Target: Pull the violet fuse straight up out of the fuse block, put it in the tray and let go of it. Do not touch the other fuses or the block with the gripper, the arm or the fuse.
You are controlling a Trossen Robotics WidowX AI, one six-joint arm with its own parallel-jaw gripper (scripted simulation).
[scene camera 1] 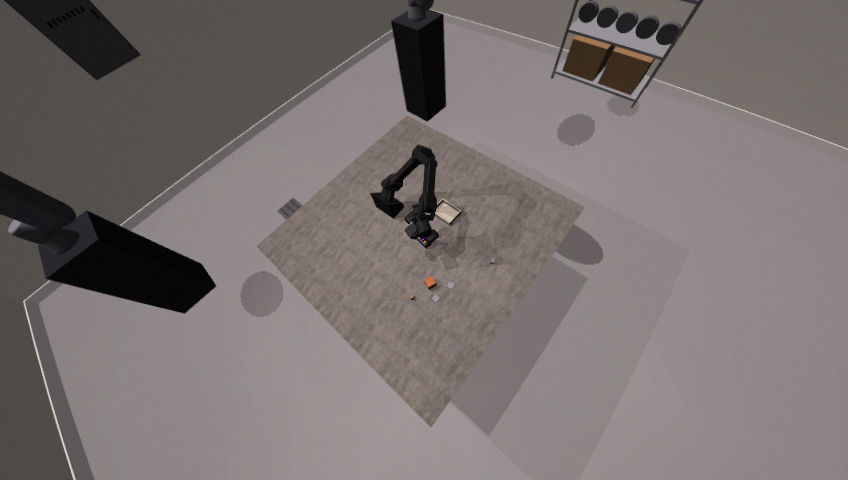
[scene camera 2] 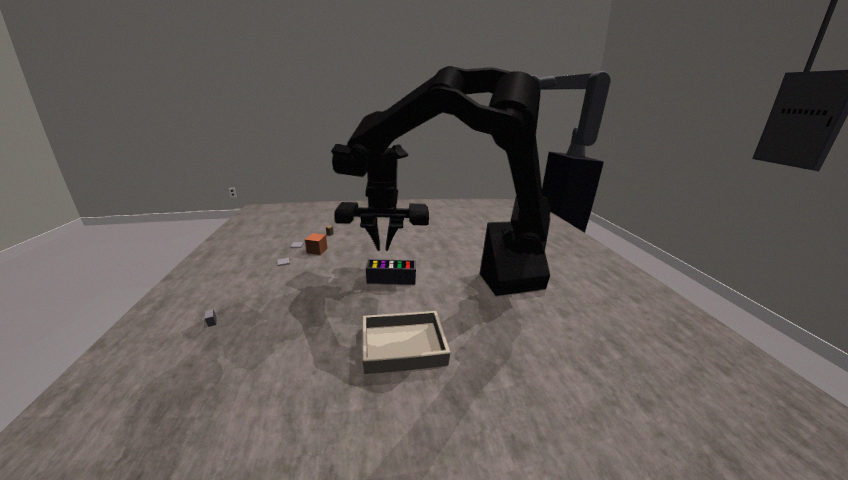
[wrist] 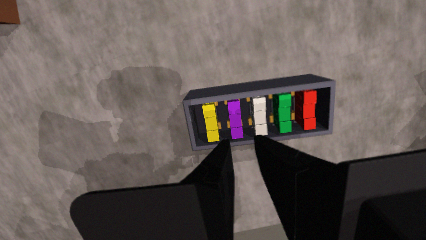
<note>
I see my gripper, a beige tray and a red fuse.
My gripper shows as well in the wrist view.
</note>
